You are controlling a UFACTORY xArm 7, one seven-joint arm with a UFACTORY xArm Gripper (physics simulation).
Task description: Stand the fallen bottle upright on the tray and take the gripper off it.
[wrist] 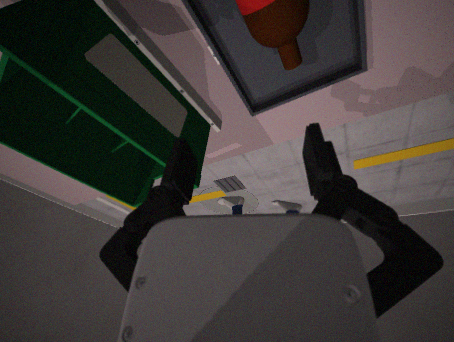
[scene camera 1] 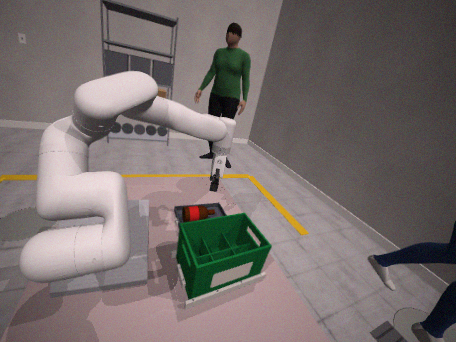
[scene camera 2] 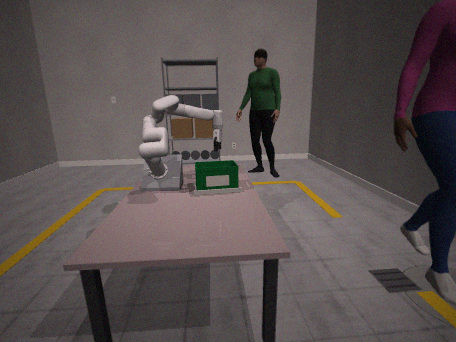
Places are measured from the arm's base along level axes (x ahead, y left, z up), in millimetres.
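Where they show: gripper, fingertip midpoint: (wrist: 245, 144) (scene camera 1: 213, 185) (scene camera 2: 217, 150); arm's base, link origin: (scene camera 2: 159, 171).
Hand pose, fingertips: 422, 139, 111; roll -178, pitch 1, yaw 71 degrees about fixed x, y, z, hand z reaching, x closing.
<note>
Things, the pixels of their top centre, and the offset from my fingertips, as dx, dy, dz. Level surfaces: height alone.
- brown bottle with a red label, top centre: (wrist: 276, 14) (scene camera 1: 200, 207) -24, +44, -149
- green divided crate, top centre: (wrist: 87, 157) (scene camera 1: 225, 234) (scene camera 2: 215, 164) -27, -238, -53
- pink table, surface height: dz -228
A brown bottle with a red label (scene camera 1: 196, 213) (wrist: 280, 25) lies on its side in a dark grey tray (scene camera 1: 218, 205) (wrist: 235, 85). In the wrist view its neck points toward the tray's near end, and its base is cut off by the top edge. In scene camera 2 the bottle and tray do not show behind the crate. My gripper (scene camera 1: 214, 188) (scene camera 2: 217, 147) (wrist: 245, 144) is open and empty. It hangs above table height, beyond the tray as seen in scene camera 1, and is apart from the bottle.
A green divided crate (scene camera 1: 225, 265) (scene camera 2: 216, 170) (wrist: 100, 125) stands beside the tray, on the side nearer scene camera 1. The arm's grey base plate (scene camera 1: 137, 250) is at the left on the pink table (scene camera 2: 185, 230). Two people and a shelf rack (scene camera 2: 190, 63) are around the table.
</note>
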